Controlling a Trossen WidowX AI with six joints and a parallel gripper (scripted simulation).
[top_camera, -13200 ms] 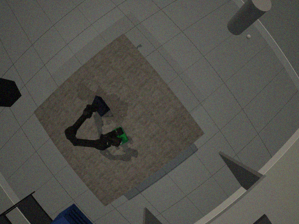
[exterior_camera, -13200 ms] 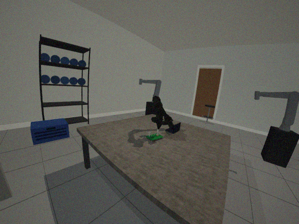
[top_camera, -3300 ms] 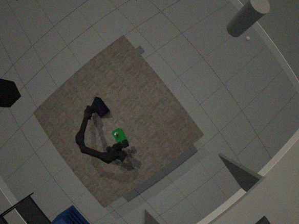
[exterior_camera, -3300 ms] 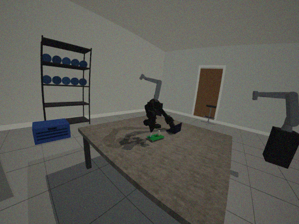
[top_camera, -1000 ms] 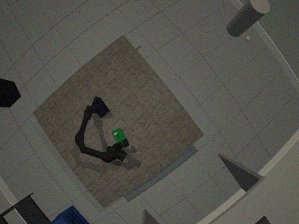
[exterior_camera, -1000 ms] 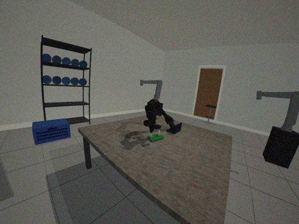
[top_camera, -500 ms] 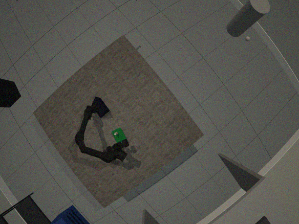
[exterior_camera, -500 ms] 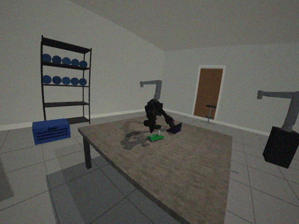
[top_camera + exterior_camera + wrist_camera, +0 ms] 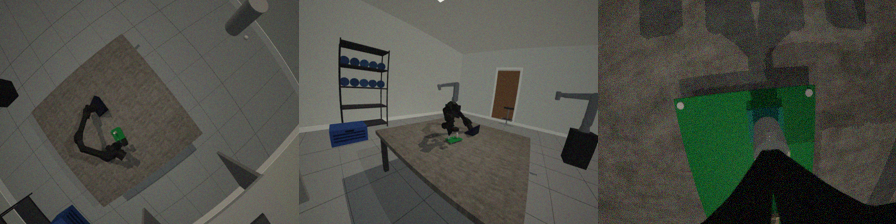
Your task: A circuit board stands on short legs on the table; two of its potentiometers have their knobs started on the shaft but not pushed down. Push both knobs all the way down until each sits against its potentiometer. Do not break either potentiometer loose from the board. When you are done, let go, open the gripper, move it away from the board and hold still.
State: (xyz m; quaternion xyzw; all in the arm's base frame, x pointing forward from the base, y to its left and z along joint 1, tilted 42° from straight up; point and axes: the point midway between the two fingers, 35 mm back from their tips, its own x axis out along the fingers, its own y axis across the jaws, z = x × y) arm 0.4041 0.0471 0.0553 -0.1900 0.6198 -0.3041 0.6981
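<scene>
My gripper tip is now 10 mm above the pale round knob. The rest, counted from my gripper tip: grey knob 100 mm behind, 20 mm to the left, 10 mm below.
</scene>
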